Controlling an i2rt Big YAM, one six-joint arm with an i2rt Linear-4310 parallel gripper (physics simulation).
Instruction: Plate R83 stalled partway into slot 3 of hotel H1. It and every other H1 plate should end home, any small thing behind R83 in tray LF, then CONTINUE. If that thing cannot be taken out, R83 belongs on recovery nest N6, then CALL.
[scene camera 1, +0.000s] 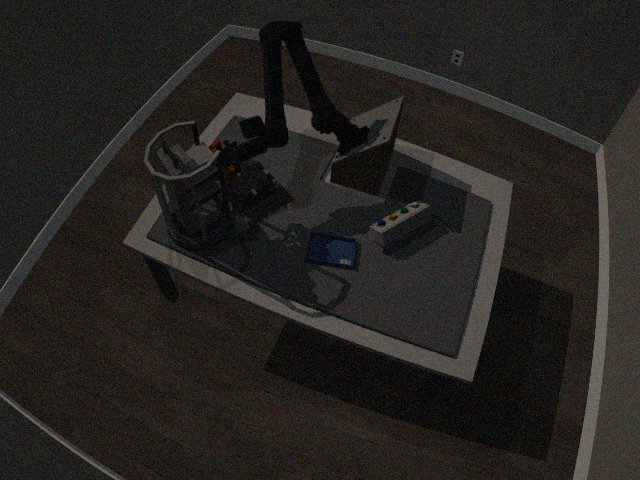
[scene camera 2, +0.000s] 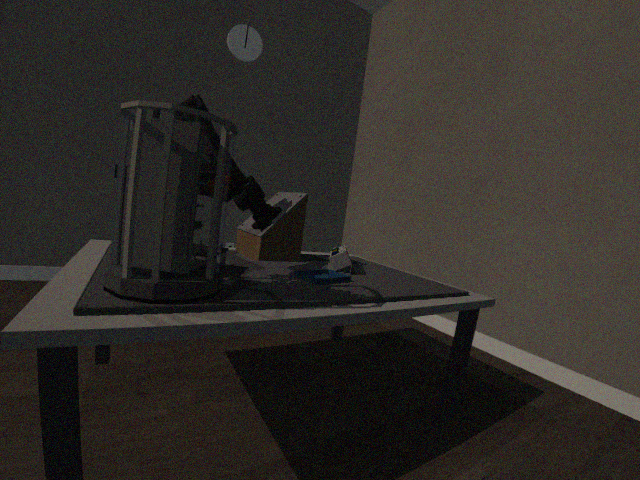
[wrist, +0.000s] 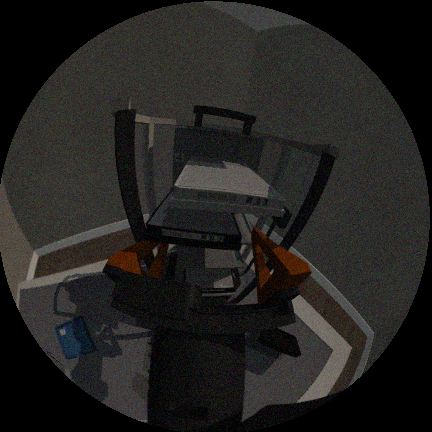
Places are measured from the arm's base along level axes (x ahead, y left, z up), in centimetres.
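Pixels of known places: gripper, fingertip midpoint: (wrist: 209, 231); arm's base, origin of the base link: (scene camera 1: 354, 141) (scene camera 2: 267, 219).
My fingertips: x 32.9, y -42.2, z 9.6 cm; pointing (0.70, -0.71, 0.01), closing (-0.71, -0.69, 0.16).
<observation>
Ahead of a thing's pixels: the offset from my fingertips to its middle. "*": to the spot under its first point.
Hotel H1 @(dx +3.8, dy -4.7, dz -5.3 cm) (scene camera 1: 187, 176) (scene camera 2: 132, 180) (wrist: 126, 150) is the tall round cage at the table's left end. In the wrist view, dark plate R83 @(dx +3.6, dy -0.8, dz +1.0 cm) (wrist: 197, 222) sits inside it, tilted in the picture, its labelled front edge facing me. A pale plate @(dx +2.0, dy -2.9, dz +5.5 cm) (wrist: 225, 179) lies above it. My gripper (wrist: 209, 231) (scene camera 1: 222, 156) is open and empty, its orange fingers spread at both sides just below R83's front edge. No small thing behind R83 can be made out. The blue tray @(dx +4.4, dy +42.6, dz -23.9 cm) (scene camera 1: 330, 248) (scene camera 2: 332, 277) (wrist: 75, 337) lies mid-table; its label is unreadable.
A box with coloured buttons @(dx -10.3, dy +63.7, dz -20.6 cm) (scene camera 1: 395, 219) (scene camera 2: 339, 260) stands right of the blue tray. A wooden box with a sloped top (scene camera 1: 359, 173) (scene camera 2: 284, 237) stands at the back, beneath part of the arm. A dark fixture @(* dx -13.0, dy +15.3, dz -24.3 cm) (scene camera 1: 266, 193) stands beside the hotel, near the arm. The hotel's posts flank my fingers.
</observation>
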